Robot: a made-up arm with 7 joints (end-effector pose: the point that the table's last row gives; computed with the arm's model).
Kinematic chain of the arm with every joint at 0, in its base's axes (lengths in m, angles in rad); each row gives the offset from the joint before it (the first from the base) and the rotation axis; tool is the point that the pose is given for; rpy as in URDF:
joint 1: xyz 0 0 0.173 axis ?
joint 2: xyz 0 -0.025 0.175 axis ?
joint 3: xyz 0 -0.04 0.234 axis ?
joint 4: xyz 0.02 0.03 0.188 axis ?
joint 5: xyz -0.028 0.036 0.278 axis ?
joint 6: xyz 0 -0.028 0.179 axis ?
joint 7: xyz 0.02 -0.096 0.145 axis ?
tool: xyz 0 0 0 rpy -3.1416 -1.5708 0
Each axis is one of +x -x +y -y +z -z.
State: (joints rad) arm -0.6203 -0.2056 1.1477 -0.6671 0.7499 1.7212 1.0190
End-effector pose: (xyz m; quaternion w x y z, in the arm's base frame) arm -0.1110 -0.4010 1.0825 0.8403 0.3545 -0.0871 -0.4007
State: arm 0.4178 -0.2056 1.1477 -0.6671 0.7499 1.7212 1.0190
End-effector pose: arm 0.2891 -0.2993 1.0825 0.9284 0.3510 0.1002 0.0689
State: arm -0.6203 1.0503 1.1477 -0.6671 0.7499 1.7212 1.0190
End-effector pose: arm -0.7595 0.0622 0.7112 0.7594 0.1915 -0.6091 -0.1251
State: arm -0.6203 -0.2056 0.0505 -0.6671 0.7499 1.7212 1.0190
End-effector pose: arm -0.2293 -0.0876 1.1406 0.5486 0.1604 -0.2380 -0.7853
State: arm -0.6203 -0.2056 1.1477 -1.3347 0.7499 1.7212 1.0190
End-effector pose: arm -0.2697 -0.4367 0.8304 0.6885 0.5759 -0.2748 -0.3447
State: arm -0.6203 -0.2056 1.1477 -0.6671 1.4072 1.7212 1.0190
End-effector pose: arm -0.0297 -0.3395 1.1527 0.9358 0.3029 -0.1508 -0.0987
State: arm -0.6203 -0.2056 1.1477 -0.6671 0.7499 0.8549 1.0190
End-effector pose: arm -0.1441 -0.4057 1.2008 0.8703 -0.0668 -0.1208 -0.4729
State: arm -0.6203 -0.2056 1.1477 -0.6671 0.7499 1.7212 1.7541
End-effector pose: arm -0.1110 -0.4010 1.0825 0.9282 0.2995 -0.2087 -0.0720
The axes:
joint 1: +z
joint 2: -y
joint 3: +z
joint 4: +y
joint 5: +z
joint 6: -y
joint 7: +x

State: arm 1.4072 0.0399 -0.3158 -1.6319 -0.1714 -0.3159 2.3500
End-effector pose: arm -0.1410 -0.5611 0.7253 0.9761 -0.0342 0.1361 0.1660
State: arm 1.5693 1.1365 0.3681 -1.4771 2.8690 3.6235 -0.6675
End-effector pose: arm -0.0126 -0.5203 0.2001 0.7586 0.2040 -0.1440 0.6018
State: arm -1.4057 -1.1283 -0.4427 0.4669 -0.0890 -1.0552 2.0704
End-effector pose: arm -0.1249 -0.9047 0.4580 0.3140 -0.3385 -0.7808 -0.4208
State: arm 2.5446 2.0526 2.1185 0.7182 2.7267 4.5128 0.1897
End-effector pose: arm 0.4707 -0.3103 -0.2969 0.8523 -0.3922 -0.0051 0.3462
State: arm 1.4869 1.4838 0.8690 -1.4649 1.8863 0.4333 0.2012
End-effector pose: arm 0.3999 -0.6571 -0.0115 0.0545 -0.9531 0.2718 0.1215
